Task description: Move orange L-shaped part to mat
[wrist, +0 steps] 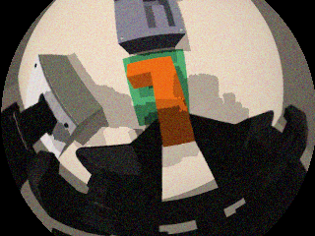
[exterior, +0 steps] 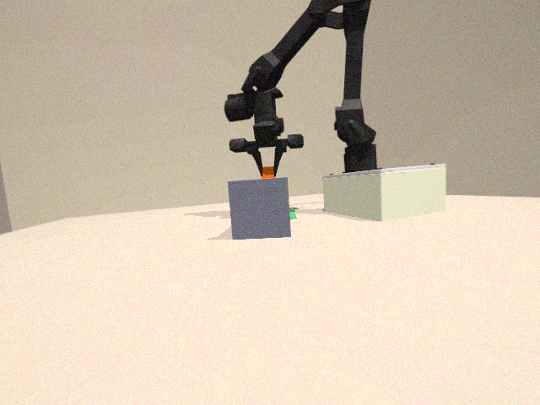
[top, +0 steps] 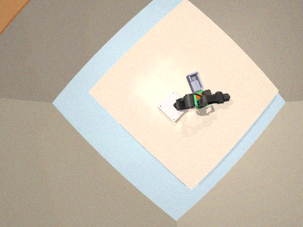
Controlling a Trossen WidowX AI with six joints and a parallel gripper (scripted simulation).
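My gripper tip is 20 mm to the right of the green mat and 110 mm above it. From my gripper tip the other things lie so: orange L-shaped part: 40 mm to the left, 30 mm below.
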